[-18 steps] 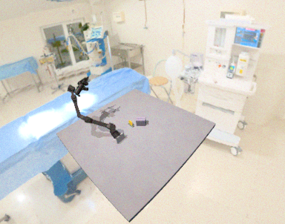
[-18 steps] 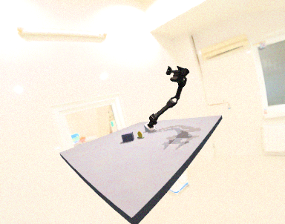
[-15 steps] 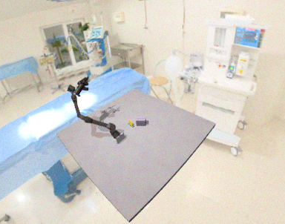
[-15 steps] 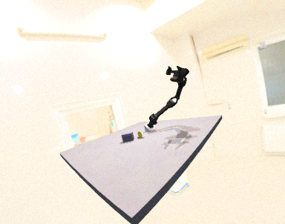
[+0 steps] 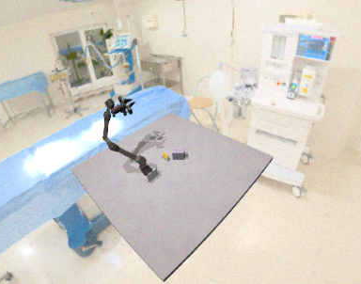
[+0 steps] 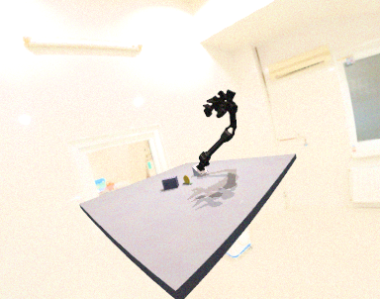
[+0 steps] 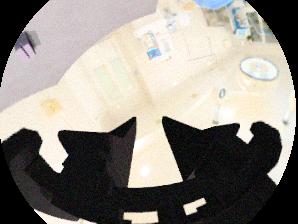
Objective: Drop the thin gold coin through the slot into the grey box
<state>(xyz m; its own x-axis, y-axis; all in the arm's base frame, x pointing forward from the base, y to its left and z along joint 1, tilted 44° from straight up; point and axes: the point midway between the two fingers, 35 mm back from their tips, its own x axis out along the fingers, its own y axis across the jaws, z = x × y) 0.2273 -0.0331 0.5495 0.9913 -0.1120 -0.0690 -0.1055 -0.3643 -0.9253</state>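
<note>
Right now the gold coin is 450 mm below my gripper tip, 290 mm to the right of it and 20 mm ahead of it.
</note>
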